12 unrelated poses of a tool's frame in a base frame.
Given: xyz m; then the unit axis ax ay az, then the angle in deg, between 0 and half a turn.
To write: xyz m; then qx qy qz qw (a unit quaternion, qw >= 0). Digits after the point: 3 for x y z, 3 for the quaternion.
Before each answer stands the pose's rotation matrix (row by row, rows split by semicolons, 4 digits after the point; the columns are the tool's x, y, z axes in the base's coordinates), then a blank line. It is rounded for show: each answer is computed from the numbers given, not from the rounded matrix.
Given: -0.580 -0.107 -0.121 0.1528 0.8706 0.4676 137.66
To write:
-0.6986 -0.0836 0.7107; 0.5463 0.5791 0.6051; -0.4621 0.8110 -0.3589

-0.580 -0.107 -0.121 0.142 0.812 0.436 0.361
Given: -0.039 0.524 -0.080 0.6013 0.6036 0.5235 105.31
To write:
0.1930 -0.0461 0.9801; 0.9637 0.1965 -0.1805; -0.1843 0.9794 0.0824

-0.039 0.524 -0.080 0.478 0.480 0.416 0.607
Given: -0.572 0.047 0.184 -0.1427 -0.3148 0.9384 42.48
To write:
0.7429 -0.6219 -0.2477; 0.6455 0.7635 0.0188; 0.1774 -0.1739 0.9686

-0.572 0.047 0.184 -0.052 -0.114 0.340 0.932
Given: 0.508 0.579 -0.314 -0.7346 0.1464 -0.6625 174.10
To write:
0.0817 -0.1464 0.9858; -0.2826 -0.9519 -0.1180; 0.9557 -0.2690 -0.1192

0.508 0.579 -0.314 -0.734 0.146 -0.662 0.051
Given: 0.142 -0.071 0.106 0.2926 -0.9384 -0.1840 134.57
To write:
-0.5561 -0.3362 -0.7601; -0.5983 0.7967 0.0854; 0.5769 0.5023 -0.6442

0.142 -0.071 0.106 0.270 -0.866 -0.170 0.386
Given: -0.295 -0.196 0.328 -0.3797 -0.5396 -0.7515 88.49
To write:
0.1667 0.9507 -0.2616; -0.5517 0.3098 0.7743; 0.8172 0.0152 0.5762

-0.295 -0.196 0.328 -0.265 -0.376 -0.524 0.716
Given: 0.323 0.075 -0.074 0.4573 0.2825 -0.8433 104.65
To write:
0.0091 0.9777 -0.2098; -0.6540 -0.1529 -0.7409; -0.7564 0.1440 0.6380

0.323 0.075 -0.074 0.362 0.224 -0.667 0.611
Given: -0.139 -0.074 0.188 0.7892 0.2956 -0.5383 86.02
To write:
0.6490 0.7541 -0.1005; -0.3199 0.1507 -0.9354; -0.6902 0.6392 0.3391

-0.139 -0.074 0.188 0.538 0.202 -0.367 0.731
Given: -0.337 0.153 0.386 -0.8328 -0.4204 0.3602 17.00
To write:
0.9866 -0.0900 -0.1360; 0.1206 0.9640 0.2369; 0.1098 -0.2501 0.9620

-0.337 0.153 0.386 -0.123 -0.062 0.053 0.989
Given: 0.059 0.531 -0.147 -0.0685 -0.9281 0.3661 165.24
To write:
-0.9578 0.0318 -0.2858; 0.2183 0.7272 -0.6508; 0.1871 -0.6857 -0.7034

0.059 0.531 -0.147 -0.068 -0.920 0.363 0.128
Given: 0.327 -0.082 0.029 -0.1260 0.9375 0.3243 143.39
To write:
-0.7741 -0.4064 0.4854; -0.0195 0.7818 0.6233; -0.6328 0.4730 -0.6131

0.327 -0.082 0.029 -0.120 0.890 0.308 0.314
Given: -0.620 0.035 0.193 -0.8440 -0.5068 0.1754 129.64
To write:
0.5289 0.5656 -0.6328; 0.8357 -0.2172 0.5043; 0.1478 -0.7956 -0.5876

-0.620 0.035 0.193 -0.764 -0.459 0.159 0.425
